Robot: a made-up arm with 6 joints. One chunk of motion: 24 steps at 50 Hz.
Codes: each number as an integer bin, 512 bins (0 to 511) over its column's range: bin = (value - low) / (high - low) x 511, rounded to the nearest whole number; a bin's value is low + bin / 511 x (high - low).
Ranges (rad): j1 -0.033..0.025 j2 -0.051..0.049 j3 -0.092..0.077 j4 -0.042..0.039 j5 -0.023..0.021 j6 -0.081..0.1
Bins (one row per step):
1: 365 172 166 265 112 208
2: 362 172 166 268 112 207
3: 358 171 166 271 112 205
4: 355 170 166 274 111 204
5: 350 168 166 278 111 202
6: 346 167 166 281 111 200
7: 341 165 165 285 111 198
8: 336 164 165 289 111 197
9: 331 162 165 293 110 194
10: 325 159 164 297 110 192
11: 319 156 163 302 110 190
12: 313 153 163 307 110 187
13: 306 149 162 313 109 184
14: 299 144 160 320 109 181
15: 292 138 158 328 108 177
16: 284 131 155 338 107 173
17: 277 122 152 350 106 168
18: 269 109 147 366 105 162
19: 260 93 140 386 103 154
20: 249 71 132 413 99 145
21: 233 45 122 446 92 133
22: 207 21 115 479 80 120
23: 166 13 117 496 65 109
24: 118 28 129 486 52 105
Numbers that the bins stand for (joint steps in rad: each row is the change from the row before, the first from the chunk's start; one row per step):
1: 0.00843 -0.01734 -0.03710 0.00001 -0.01336 -0.00732
2: 0.00809 -0.01734 -0.03710 0.00048 -0.01336 -0.00768
3: 0.00763 -0.01754 -0.03710 0.00096 -0.01336 -0.00839
4: 0.00729 -0.01773 -0.03710 0.00143 -0.01344 -0.00874
5: 0.00673 -0.01812 -0.03710 0.00207 -0.01344 -0.00945
6: 0.00627 -0.01832 -0.03710 0.00254 -0.01344 -0.01016
7: 0.00570 -0.01871 -0.03743 0.00318 -0.01344 -0.01087
8: 0.00514 -0.01891 -0.03743 0.00381 -0.01344 -0.01122
9: 0.00457 -0.01930 -0.03743 0.00444 -0.01353 -0.01228
10: 0.00389 -0.01988 -0.03776 0.00508 -0.01353 -0.01299
11: 0.00321 -0.02047 -0.03809 0.00587 -0.01353 -0.01370
12: 0.00253 -0.02106 -0.03809 0.00666 -0.01353 -0.01476
13: 0.00173 -0.02184 -0.03842 0.00761 -0.01361 -0.01583
14: 0.00094 -0.02282 -0.03908 0.00872 -0.01361 -0.01689
15: 0.00014 -0.02399 -0.03975 0.00999 -0.01370 -0.01831
16: -0.00077 -0.02536 -0.04074 0.01158 -0.01379 -0.01972
17: -0.00156 -0.02713 -0.04173 0.01348 -0.01387 -0.02149
18: -0.00247 -0.02967 -0.04338 0.01602 -0.01396 -0.02362
19: -0.00349 -0.03280 -0.04570 0.01919 -0.01413 -0.02645
20: -0.00474 -0.03711 -0.04834 0.02347 -0.01448 -0.02964
21: -0.00655 -0.04219 -0.05165 0.02870 -0.01508 -0.03389
22: -0.00950 -0.04689 -0.05397 0.03393 -0.01611 -0.03850
23: -0.01416 -0.04846 -0.05331 0.03662 -0.01740 -0.04239
24: -0.01961 -0.04552 -0.04934 0.03504 -0.01852 -0.04381

